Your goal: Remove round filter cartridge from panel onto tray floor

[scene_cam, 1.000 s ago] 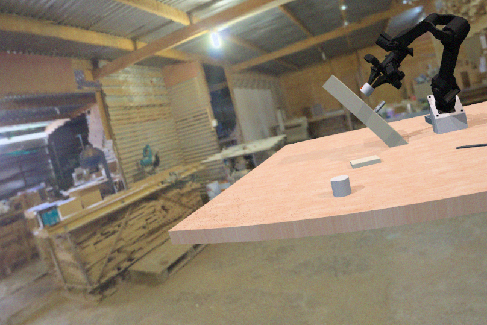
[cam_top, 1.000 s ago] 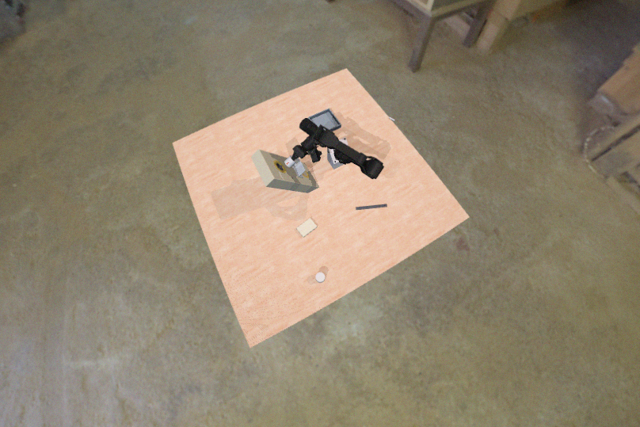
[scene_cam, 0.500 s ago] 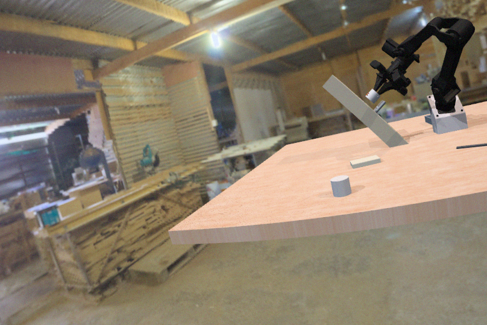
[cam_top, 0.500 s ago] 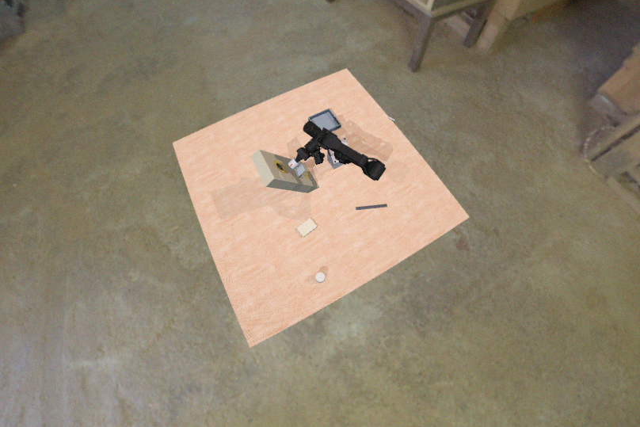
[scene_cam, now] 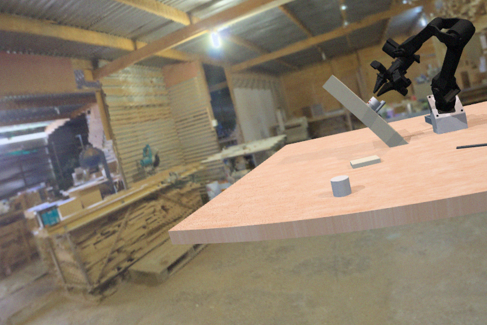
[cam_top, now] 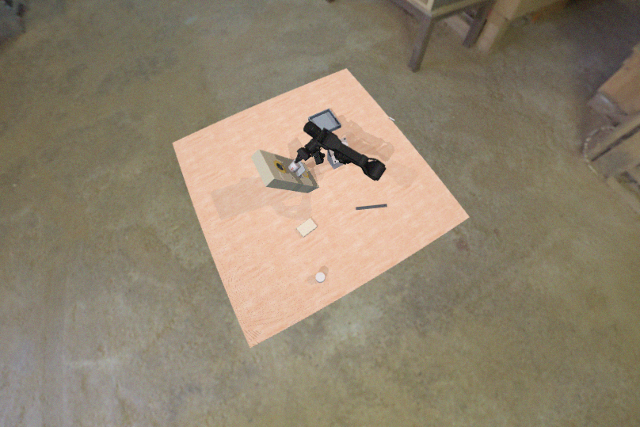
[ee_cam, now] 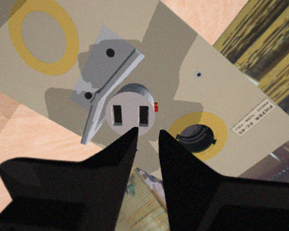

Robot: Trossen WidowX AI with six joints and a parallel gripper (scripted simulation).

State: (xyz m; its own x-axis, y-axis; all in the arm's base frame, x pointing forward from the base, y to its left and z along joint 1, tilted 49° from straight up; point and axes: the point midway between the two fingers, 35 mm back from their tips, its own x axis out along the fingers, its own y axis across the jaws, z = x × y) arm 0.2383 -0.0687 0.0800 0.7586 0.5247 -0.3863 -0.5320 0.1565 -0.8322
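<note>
Right now my gripper tip is 10 mm short of the round filter cartridge and 30 mm above it. Round my gripper tip: flat beige block: 70 mm ahead, 270 mm to the left, 190 mm below; beige service panel: 50 mm ahead, 10 mm to the left, 50 mm below; grey tray: 300 mm behind, 300 mm to the right, 190 mm below.
</note>
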